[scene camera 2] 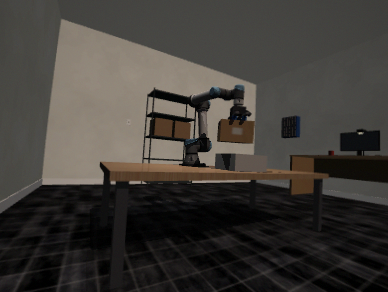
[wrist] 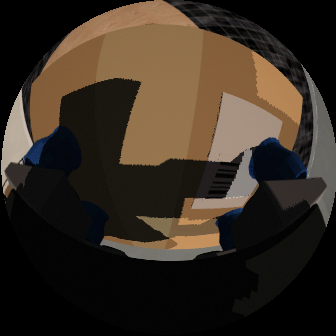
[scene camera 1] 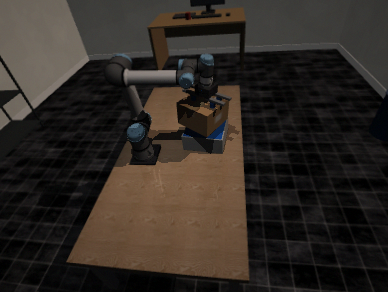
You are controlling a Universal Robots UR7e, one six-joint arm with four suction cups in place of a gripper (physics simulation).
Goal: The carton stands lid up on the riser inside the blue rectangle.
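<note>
The brown carton (scene camera 1: pixel 200 119) (scene camera 2: pixel 227 132) (wrist: pixel 150 60) hangs level, lid up, with its pale label on one side of the lid in the wrist view. My gripper (scene camera 1: pixel 205 100) (scene camera 2: pixel 239 120) (wrist: pixel 162 187) has its blue suction cups on the carton's lid and holds it. The grey riser (scene camera 1: pixel 204 145) (scene camera 2: pixel 247 163) stands on the table below the carton, with a gap between them in scene camera 2. The blue rectangle (scene camera 1: pixel 219 133) on the riser's top is partly hidden by the carton. The carton looks turned relative to the riser in scene camera 1. The riser does not show in the wrist view.
The wooden table (scene camera 1: pixel 175 210) (scene camera 2: pixel 210 175) bears the arm's base (scene camera 1: pixel 145 154) (scene camera 2: pixel 194 164), beside the riser. A desk (scene camera 1: pixel 159 47) (scene camera 2: pixel 302 175) with a monitor stands beyond the table. A shelf rack (scene camera 2: pixel 170 95) with brown boxes (scene camera 2: pixel 162 128) stands behind the arm in scene camera 2.
</note>
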